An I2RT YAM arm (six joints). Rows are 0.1 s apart.
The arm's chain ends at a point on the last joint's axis. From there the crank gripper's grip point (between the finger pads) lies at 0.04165 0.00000 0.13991 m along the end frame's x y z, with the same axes.
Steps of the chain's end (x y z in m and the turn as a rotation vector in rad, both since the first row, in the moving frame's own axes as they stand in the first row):
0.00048 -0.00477 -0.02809 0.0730 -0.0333 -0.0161
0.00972 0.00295 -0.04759 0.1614 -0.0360 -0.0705
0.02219 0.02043 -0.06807 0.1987 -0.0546 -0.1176
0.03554 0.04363 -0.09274 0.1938 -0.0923 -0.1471
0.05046 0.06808 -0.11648 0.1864 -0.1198 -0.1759
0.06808 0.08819 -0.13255 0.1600 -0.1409 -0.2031
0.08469 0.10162 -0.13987 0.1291 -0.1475 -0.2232
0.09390 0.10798 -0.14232 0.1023 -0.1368 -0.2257
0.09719 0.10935 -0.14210 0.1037 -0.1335 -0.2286
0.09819 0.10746 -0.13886 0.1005 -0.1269 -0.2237
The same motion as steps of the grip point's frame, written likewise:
-0.00428 -0.01565 -0.02718 0.0730 -0.0333 -0.0161
0.00379 -0.02237 -0.04824 0.1614 -0.0360 -0.0705
0.01265 -0.01174 -0.06926 0.1987 -0.0546 -0.1176
0.02016 0.01134 -0.09273 0.1938 -0.0923 -0.1471
0.03071 0.03612 -0.11565 0.1864 -0.1198 -0.1759
0.04513 0.05931 -0.13059 0.1600 -0.1409 -0.2031
0.06087 0.07655 -0.13708 0.1291 -0.1475 -0.2232
0.07197 0.08644 -0.13920 0.1023 -0.1368 -0.2257
0.07567 0.08748 -0.13909 0.1037 -0.1335 -0.2286
0.07773 0.08609 -0.13593 0.1005 -0.1269 -0.2237

